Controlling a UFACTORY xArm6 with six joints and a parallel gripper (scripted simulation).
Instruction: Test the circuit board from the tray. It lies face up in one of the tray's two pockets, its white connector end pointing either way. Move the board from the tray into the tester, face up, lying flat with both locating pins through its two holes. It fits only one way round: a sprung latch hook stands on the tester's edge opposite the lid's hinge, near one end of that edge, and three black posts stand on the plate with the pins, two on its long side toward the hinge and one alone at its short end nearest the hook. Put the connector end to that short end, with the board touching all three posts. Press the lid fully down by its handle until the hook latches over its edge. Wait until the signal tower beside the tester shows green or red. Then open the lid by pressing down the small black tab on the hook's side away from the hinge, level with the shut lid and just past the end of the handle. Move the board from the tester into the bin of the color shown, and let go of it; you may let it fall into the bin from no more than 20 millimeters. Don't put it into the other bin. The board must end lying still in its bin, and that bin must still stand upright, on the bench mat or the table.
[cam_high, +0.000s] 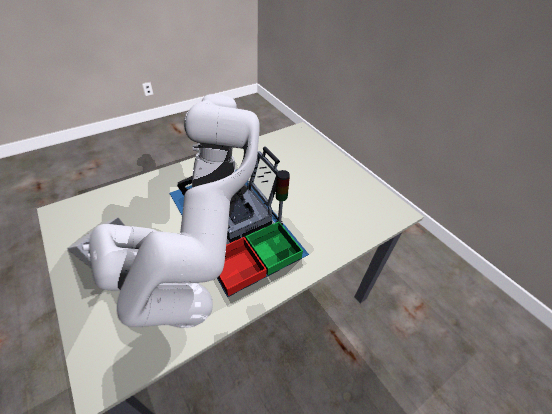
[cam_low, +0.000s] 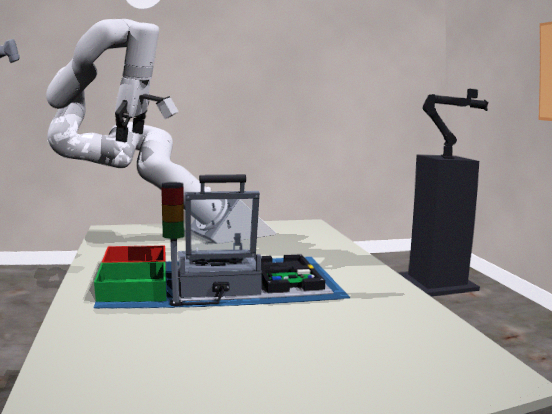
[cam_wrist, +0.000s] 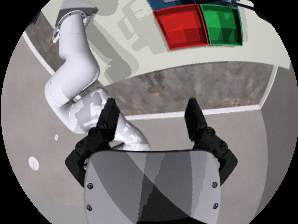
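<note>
My hand is 200 mm short of the green circuit board, 380 mm to the right of it and 320 mm above it. From my hand the other things lie so: red bin 60 mm ahead, 10 mm to the left, 330 mm below; then tester plate 170 mm ahead, 220 mm to the left, 270 mm below; then green bin 210 mm ahead, 10 mm to the left, 330 mm below.
</note>
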